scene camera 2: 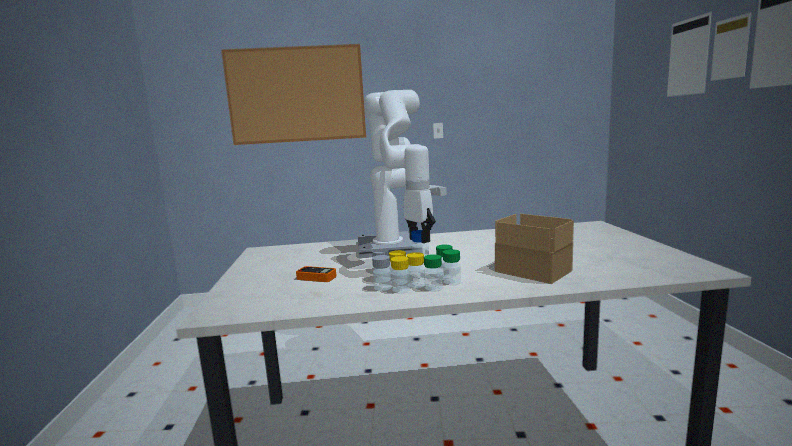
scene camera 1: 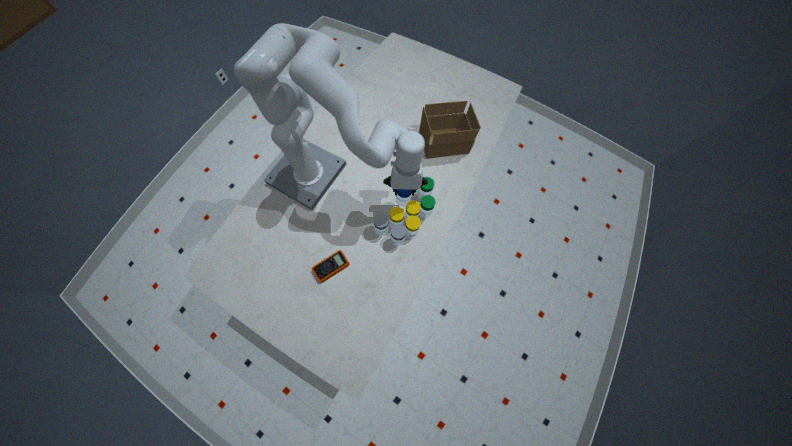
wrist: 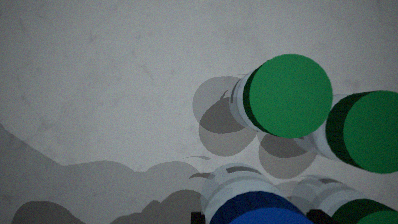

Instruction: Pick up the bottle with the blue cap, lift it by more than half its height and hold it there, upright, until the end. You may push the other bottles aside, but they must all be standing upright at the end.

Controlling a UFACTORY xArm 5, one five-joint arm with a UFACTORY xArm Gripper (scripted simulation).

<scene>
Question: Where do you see a cardboard box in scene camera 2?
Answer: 522,250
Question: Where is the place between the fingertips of the gripper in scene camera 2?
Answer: At 419,240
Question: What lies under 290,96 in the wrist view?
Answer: A green-capped bottle.
</scene>
